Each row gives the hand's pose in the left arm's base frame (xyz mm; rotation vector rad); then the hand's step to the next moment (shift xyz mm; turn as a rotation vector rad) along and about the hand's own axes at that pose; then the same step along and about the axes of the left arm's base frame.
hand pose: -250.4 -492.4 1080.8 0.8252 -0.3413 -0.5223
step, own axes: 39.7 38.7 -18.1 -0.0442 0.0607 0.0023
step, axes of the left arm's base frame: 53.2 10.4 21.6 -0.0189 0.0577 0.0442
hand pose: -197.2 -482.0 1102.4 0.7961 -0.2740 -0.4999
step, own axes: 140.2 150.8 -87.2 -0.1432 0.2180 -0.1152
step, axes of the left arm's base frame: 204.2 69.1 59.4 -0.0034 0.2747 0.0764
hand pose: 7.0 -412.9 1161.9 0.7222 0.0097 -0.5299
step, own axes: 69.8 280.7 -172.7 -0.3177 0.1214 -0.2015
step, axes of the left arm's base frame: 220.6 252.5 32.3 -0.1852 0.3489 -0.0167
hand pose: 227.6 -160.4 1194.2 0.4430 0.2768 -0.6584
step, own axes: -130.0 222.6 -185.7 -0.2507 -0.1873 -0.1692
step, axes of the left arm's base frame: 24.0 313.8 -43.8 -0.3288 0.0811 -0.1089
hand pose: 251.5 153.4 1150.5 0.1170 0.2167 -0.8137
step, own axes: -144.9 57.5 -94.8 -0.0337 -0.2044 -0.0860
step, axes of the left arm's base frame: -68.4 159.4 -56.7 -0.1845 -0.0995 -0.0798
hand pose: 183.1 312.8 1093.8 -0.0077 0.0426 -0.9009
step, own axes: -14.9 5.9 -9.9 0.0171 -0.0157 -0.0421
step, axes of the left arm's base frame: -5.0 15.5 -9.5 -0.0034 -0.0227 -0.0423
